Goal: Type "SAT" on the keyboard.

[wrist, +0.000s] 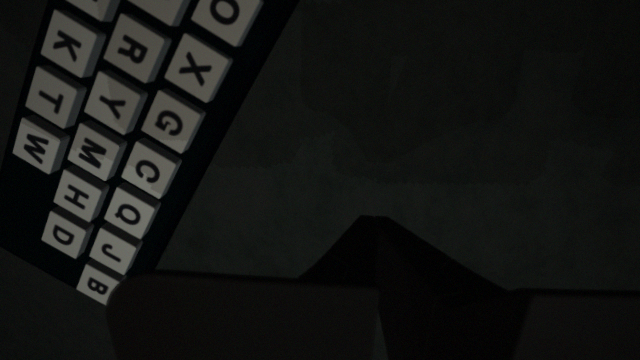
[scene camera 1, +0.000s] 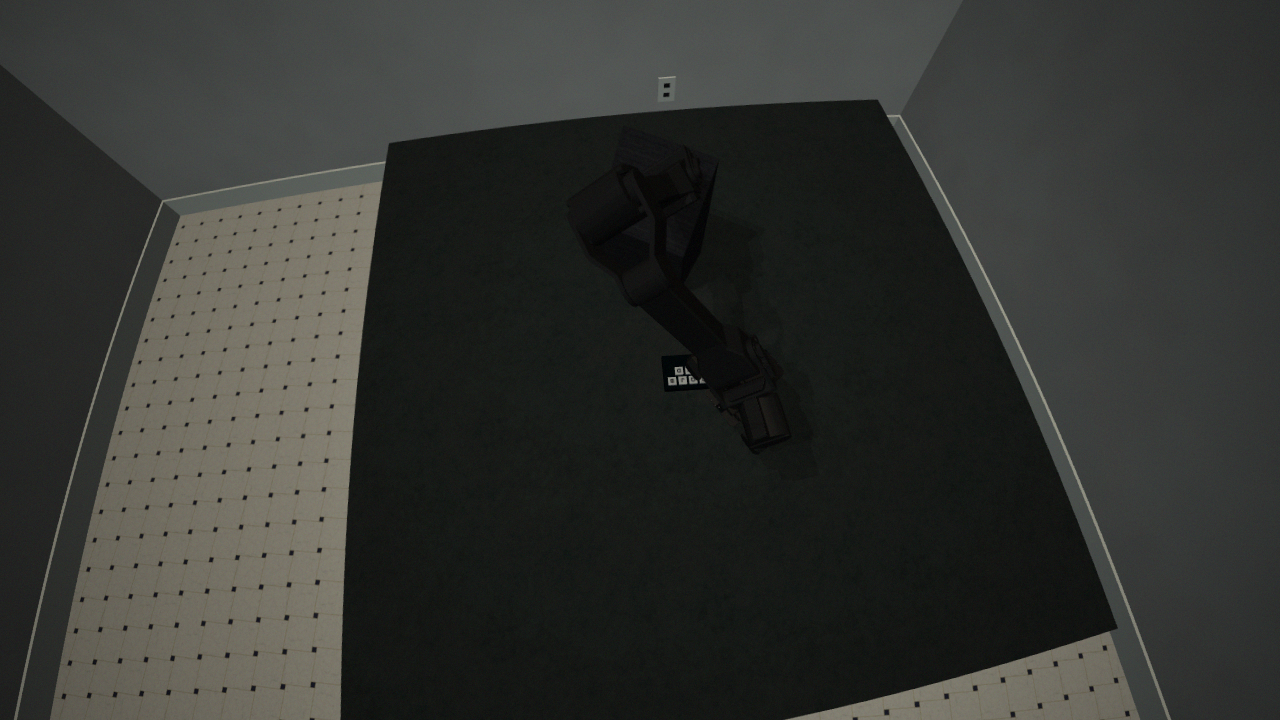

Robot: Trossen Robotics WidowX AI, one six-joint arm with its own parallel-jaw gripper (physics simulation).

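Frame: origin at the arm's base, x left, y back, z up, level; metres.
Where they show: gripper, fingertip midpoint: [wrist: 371,230] [scene camera 1: 724,412]; arm's base at its link origin: [scene camera 1: 682,176].
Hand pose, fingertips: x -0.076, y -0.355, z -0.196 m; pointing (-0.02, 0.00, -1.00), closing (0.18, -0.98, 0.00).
Note:
Things, the pixels of their centre, and the offset from my fingertips. Level surfaces: height alone.
- black keyboard at the middle of its body: [wrist: 142,61] [scene camera 1: 716,369] dz -0.019, dx +0.032, dy +0.083 m
- T key at the middle of its body: [wrist: 55,97] dz -0.012, dx +0.016, dy +0.109 m
- B key at the middle of its body: [wrist: 101,282] dz -0.012, dx -0.055, dy +0.094 m
- dark table at its surface level: dz -0.028 m
The black keyboard [scene camera 1: 682,379] [wrist: 95,152] with pale keys lies on the dark table. In the scene view my arm covers its right part. In the wrist view it slants across the left side, cut by the top edge. The T key [wrist: 54,99] shows there near its left edge; the S key does not show. A key [wrist: 157,7] beside R is cut off and its letter is unreadable. My gripper [wrist: 371,230] is shut and empty, its tips to the right of the keyboard in the wrist view. The dark finger body hides part of the B key [wrist: 98,286]. The scene view does not show the tips clearly.
The dark table [scene camera 1: 537,537] spreads around the keyboard. My arm [scene camera 1: 680,313] reaches over it from the back. A grey wall with a white outlet [scene camera 1: 665,88] stands behind the table. Tiled floor [scene camera 1: 232,429] lies to the left. Arm shadows fall on the table.

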